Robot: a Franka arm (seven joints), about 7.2 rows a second.
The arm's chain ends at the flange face. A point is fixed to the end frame.
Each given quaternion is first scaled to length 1.
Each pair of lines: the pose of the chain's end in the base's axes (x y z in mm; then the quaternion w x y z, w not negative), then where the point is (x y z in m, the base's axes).
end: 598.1, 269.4, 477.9, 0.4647, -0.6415, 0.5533, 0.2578
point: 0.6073 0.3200 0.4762
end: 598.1, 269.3, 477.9, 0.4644, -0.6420, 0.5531, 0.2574
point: 0.6073 0.3199 0.4762
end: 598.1, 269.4, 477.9, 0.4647, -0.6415, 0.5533, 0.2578
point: 0.6073 0.3200 0.4762
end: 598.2, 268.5, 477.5, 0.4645, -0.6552, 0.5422, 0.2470
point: 0.6065 0.3192 0.4751
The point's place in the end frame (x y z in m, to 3 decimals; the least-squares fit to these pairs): -0.020 -0.006 0.047
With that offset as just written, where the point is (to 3 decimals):
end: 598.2, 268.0, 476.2, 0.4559, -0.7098, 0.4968, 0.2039
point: 0.603 0.319 0.470
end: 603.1, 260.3, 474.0, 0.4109, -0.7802, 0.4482, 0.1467
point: 0.603 0.310 0.460
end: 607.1, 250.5, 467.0, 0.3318, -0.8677, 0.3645, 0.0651
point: 0.603 0.295 0.441
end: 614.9, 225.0, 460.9, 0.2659, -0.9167, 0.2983, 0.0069
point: 0.609 0.263 0.427
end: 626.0, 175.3, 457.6, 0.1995, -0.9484, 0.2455, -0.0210
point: 0.618 0.207 0.418
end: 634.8, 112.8, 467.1, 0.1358, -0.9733, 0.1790, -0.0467
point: 0.625 0.137 0.423
